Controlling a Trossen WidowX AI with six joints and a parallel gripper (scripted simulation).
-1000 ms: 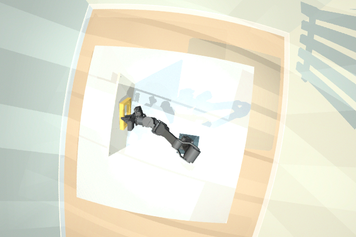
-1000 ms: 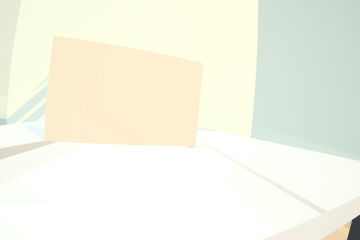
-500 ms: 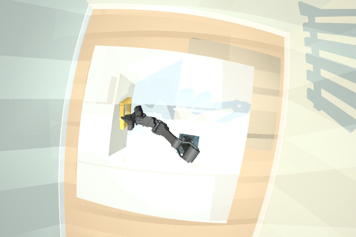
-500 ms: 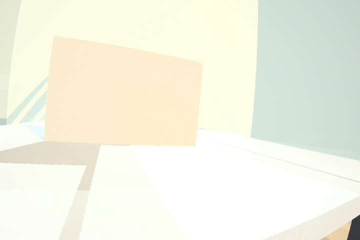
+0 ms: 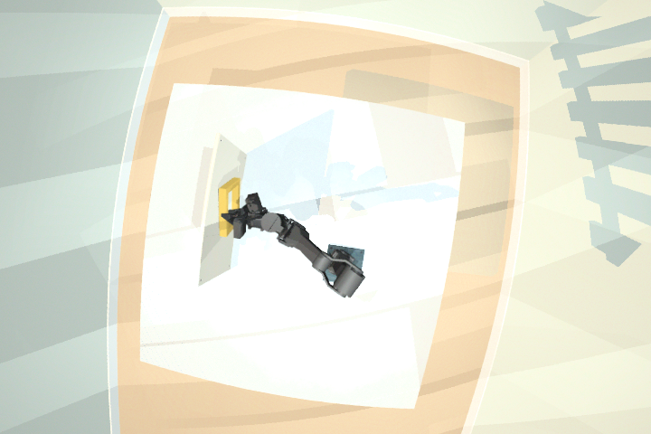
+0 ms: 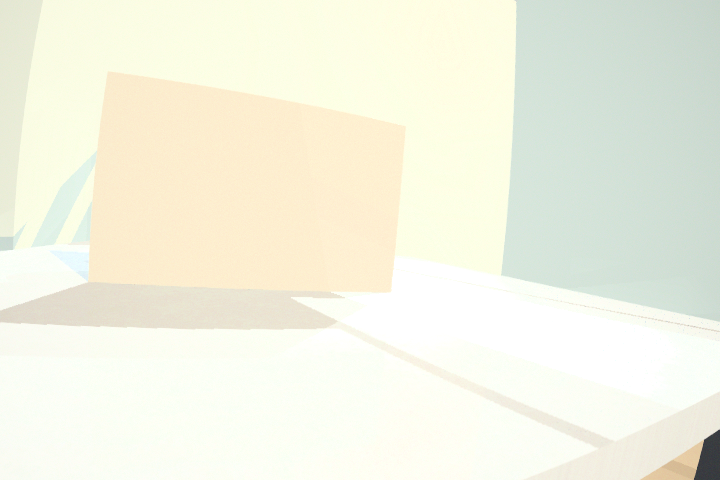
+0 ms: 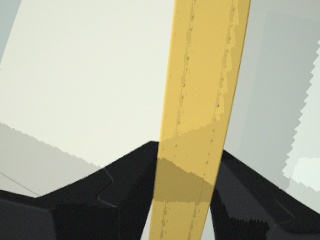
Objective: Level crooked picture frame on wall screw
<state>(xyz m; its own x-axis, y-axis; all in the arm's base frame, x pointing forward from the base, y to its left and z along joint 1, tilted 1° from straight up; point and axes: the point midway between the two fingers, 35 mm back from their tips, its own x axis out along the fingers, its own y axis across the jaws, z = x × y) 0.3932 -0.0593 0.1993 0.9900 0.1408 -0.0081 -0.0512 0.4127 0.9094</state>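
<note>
The picture frame lies 10 mm ahead of my gripper tip, 20 mm to the right of it and 50 mm below it. Round my gripper tip: grey wall panel 20 mm ahead, 60 mm below.
</note>
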